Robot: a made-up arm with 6 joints.
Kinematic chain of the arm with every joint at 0, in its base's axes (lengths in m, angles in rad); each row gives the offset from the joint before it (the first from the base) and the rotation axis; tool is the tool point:
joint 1: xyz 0 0 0.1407 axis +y
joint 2: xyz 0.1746 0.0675 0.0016 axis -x
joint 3: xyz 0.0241 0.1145 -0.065 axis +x
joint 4: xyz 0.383 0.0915 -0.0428 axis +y
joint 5: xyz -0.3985 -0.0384 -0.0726 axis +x
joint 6: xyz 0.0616 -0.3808 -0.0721 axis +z
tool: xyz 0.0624 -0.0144 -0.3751
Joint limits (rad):
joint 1: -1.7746..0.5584
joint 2: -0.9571..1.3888
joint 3: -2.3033..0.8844
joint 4: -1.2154..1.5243
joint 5: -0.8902..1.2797
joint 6: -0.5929..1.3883
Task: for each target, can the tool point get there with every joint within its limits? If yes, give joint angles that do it. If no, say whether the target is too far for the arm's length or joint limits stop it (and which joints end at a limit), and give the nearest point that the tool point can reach.
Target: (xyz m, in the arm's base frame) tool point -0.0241 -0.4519 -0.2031
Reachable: yes | joints 0.3689 1.0534 -0.2856 0.3449 0.7041 0.7008
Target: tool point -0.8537 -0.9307 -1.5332
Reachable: no: too far | nearest point -0.0733 -0.3532 -0.7736 | short by 1.233 m
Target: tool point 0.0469 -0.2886 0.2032
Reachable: yes | joints -0.6207 -0.3569 -1.0897 0.5904 -0.0684 -0.3091
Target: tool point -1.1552 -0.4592 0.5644
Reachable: no: joint limits stop it (at a limit: joint 1, joint 2, joint 6) | nearest point -0.7331 -0.2830 0.6257 | short by 0.461 m
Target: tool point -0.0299 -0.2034 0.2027
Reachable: yes | joints 0.0300 0.7278 -0.8962 0.7263 0.3195 0.2387
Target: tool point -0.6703 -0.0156 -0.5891
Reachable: no: joint limits stop it (at a limit: joint 1, joint 6) | nearest point -0.3329 0.0058 -0.5038 | short by 0.349 m
